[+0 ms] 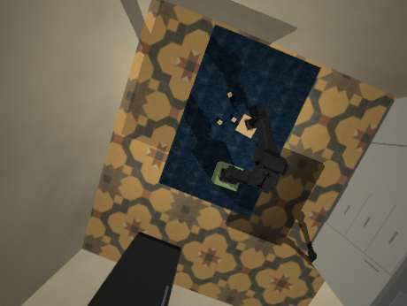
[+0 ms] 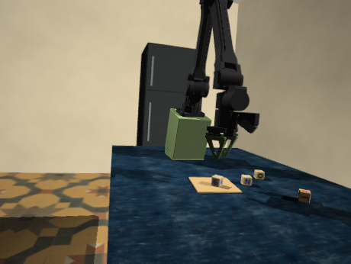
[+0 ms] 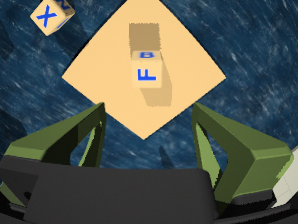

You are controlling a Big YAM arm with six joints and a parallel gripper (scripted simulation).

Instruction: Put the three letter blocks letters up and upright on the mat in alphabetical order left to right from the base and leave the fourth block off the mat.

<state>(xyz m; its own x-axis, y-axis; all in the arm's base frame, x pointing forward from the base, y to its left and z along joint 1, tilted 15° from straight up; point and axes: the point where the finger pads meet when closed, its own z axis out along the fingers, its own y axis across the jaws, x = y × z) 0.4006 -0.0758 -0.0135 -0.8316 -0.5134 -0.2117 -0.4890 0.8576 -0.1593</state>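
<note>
Right now the tan mat is 100 mm below my hand and 20 mm behind it.
</note>
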